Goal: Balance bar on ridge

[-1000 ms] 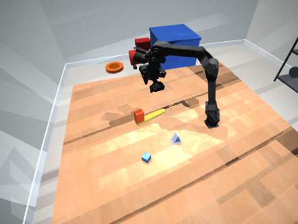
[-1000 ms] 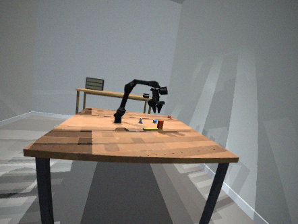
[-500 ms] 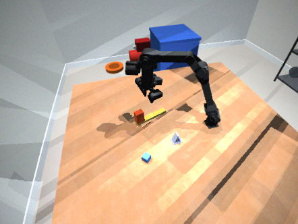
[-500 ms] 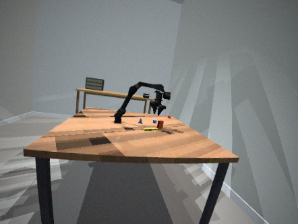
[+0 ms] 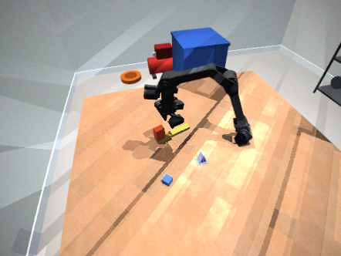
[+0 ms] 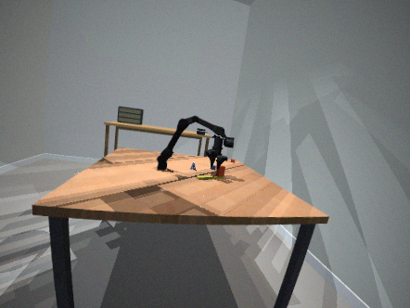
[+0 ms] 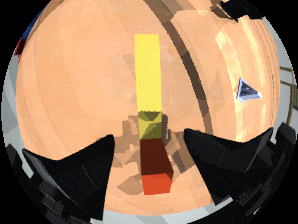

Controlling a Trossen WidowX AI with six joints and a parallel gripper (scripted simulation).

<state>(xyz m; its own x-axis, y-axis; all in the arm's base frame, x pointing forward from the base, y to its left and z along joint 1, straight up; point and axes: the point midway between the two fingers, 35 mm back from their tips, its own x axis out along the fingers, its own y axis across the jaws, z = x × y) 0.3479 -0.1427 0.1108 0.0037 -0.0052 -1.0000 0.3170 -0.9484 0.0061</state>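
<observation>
Right now the dark ridge is 11 cm behind my gripper tip, 20 cm to the left of it and 5 cm below it. The rest, counted from my gripper tip: small red piece 39 cm ahead, 64 cm to the left, 6 cm below; small blue cube 7 cm ahead, 27 cm to the left, 6 cm below.
</observation>
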